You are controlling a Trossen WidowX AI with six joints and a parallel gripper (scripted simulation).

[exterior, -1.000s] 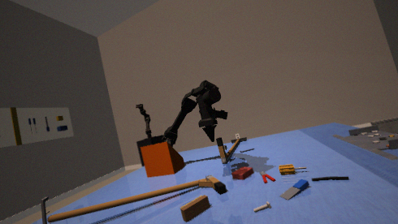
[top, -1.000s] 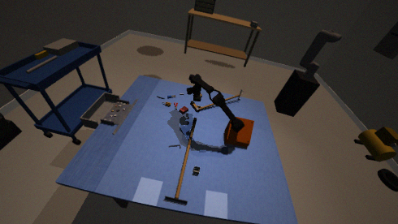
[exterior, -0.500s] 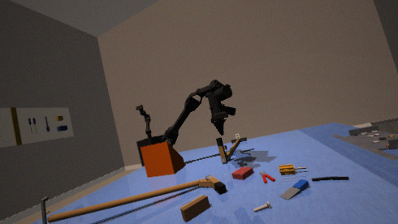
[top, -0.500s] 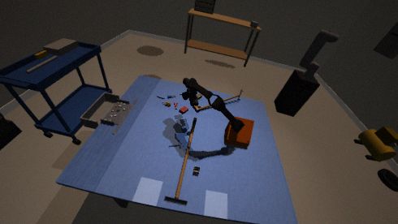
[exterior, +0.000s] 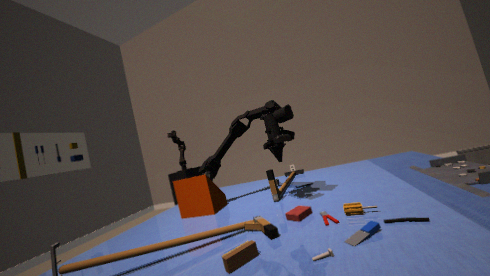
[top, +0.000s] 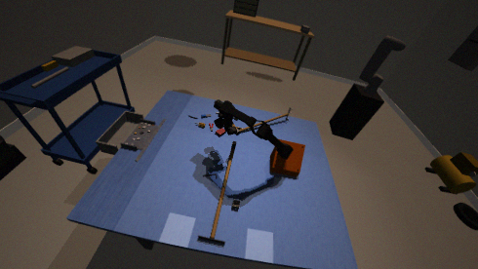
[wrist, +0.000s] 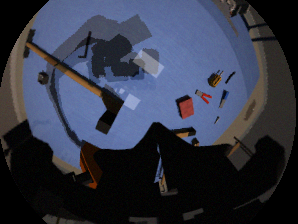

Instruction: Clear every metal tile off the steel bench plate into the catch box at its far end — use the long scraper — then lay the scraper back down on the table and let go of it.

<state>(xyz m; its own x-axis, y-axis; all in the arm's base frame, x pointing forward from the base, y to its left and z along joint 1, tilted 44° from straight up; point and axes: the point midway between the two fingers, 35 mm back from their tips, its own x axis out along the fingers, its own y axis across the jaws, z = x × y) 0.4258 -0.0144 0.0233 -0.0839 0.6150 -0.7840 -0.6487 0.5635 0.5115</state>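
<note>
Now: gripper tip 100 mm past the long scraper, 330 mm to the right of it and 110 mm above it. Round my gripper tip: red block: 70 mm ahead, 150 mm to the right, 170 mm below; then hex key: 10 mm behind, 260 mm to the left, 170 mm below; then yellow screwdriver: 240 mm ahead, 160 mm to the right, 160 mm below.
</note>
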